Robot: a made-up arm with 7 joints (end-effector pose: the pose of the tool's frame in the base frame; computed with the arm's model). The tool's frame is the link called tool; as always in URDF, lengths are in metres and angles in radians. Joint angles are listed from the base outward.
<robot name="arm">
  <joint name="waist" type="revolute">
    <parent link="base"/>
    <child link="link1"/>
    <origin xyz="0 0.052 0" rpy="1.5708 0 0"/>
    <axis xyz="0 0 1"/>
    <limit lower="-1.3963" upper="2" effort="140" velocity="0.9"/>
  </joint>
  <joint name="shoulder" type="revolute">
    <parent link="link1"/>
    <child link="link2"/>
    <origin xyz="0 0 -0.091" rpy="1.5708 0 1.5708"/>
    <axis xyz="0 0 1"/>
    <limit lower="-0.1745" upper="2" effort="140" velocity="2.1"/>
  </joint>
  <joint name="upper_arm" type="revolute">
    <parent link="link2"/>
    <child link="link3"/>
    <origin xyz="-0.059 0 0" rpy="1.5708 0 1.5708"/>
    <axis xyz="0 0 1"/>
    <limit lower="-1.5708" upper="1.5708" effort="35" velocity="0.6"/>
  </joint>
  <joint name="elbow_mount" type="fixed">
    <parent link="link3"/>
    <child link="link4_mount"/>
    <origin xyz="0 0 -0.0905" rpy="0 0 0"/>
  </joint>
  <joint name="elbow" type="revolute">
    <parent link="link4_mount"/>
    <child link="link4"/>
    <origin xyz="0 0 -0.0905" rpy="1.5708 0 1.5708"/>
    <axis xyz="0 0 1"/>
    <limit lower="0" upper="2.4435" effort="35" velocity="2.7"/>
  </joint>
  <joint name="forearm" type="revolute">
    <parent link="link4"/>
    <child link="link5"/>
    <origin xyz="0 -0.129 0" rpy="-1.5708 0 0"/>
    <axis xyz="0 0 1"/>
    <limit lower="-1.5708" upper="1.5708" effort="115" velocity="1.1"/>
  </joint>
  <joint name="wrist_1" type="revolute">
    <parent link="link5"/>
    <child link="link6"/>
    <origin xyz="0 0 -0.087" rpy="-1.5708 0 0"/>
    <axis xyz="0 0 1"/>
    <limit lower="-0.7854" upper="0.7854" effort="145" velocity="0.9"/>
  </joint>
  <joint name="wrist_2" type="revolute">
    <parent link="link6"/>
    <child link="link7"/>
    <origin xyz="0 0 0" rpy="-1.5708 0 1.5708"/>
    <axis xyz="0 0 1"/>
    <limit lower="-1.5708" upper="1.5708" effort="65" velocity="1.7"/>
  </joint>
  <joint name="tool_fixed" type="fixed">
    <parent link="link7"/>
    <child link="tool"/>
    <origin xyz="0 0 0" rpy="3.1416 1.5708 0"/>
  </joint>
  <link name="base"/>
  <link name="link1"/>
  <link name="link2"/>
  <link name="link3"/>
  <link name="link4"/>
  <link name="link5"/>
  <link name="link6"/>
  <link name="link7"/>
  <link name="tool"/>
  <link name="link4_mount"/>
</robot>
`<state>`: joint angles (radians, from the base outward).
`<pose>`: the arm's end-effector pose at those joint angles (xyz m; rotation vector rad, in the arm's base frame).
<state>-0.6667 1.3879 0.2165 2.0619 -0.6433 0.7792 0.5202</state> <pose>0.1555 0.2863 -0.1032 1.1207 -0.3279 -1.3941</pose>
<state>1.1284 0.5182 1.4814 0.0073 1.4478 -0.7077 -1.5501</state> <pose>0.3573 0.3702 -0.1691 -0.6959 1.5233 2.6117</pose>
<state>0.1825 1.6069 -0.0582 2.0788 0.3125 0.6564 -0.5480</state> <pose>0.1864 0.2782 0.0282 1.4940 -1.4844 -0.6445</pose>
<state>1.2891 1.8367 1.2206 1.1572 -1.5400 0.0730 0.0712</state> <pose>-0.2358 0.4095 0.1389 2.5251 -0.0738 1.4386</pose>
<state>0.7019 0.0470 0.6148 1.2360 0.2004 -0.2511 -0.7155</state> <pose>0.3243 0.2752 -0.1254 0.5169 -1.7655 1.5788</pose>
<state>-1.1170 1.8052 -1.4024 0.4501 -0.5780 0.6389 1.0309</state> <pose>0.0166 0.5871 -0.0094 -0.7400 -2.8326 1.0022</pose>
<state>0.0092 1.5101 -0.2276 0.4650 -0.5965 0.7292 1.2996</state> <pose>0.0948 0.5739 -0.0472 0.5671 0.7424 0.1006</pose>
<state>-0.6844 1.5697 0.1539 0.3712 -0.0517 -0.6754 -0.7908</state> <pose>0.0673 0.5843 -0.0400 1.7766 -0.8673 -1.0315</pose>
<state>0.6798 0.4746 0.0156 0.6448 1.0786 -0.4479 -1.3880</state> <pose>0.3311 0.3334 -0.2031 0.7756 -0.8149 2.0565</pose>
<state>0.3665 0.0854 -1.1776 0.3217 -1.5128 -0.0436 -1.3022</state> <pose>0.1852 0.1181 -0.4095 0.8230 -2.1558 -2.0239</pose>
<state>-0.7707 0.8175 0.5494 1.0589 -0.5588 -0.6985 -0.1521</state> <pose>0.0004 0.4625 -0.2301 0.8347 -0.9140 -1.1104</pose>
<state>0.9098 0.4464 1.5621 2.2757 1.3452 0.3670 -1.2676</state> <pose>0.0160 0.3346 -0.0107 0.4827 1.7767 -2.1160</pose>
